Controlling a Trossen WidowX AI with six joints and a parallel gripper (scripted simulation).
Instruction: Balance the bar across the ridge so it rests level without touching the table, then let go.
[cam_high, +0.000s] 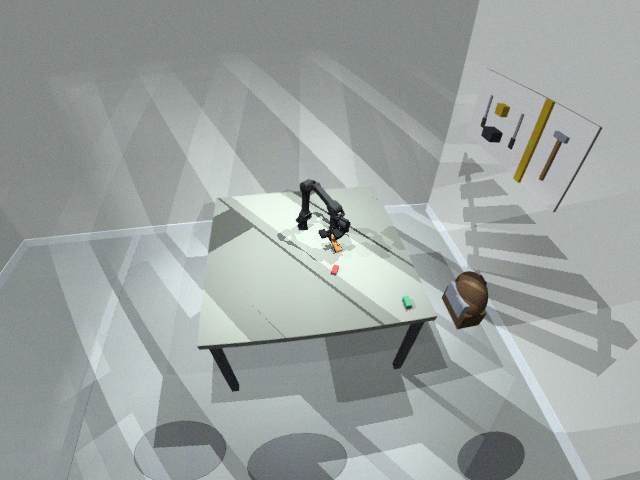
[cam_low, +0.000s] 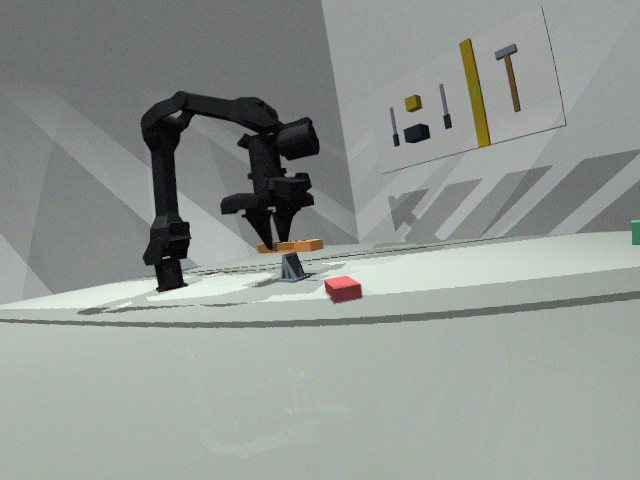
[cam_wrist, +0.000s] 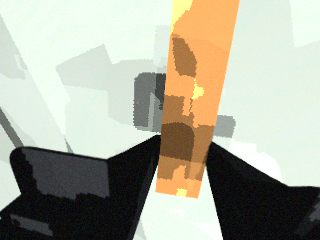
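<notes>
The orange bar is 30 mm ahead of my gripper tip and 10 mm to the left of it. From my gripper tip the other things lie so: green block (510 mm ahead, 330 mm to the left, 40 mm below); then red block (200 mm ahead, 20 mm to the right, 50 mm below).
</notes>
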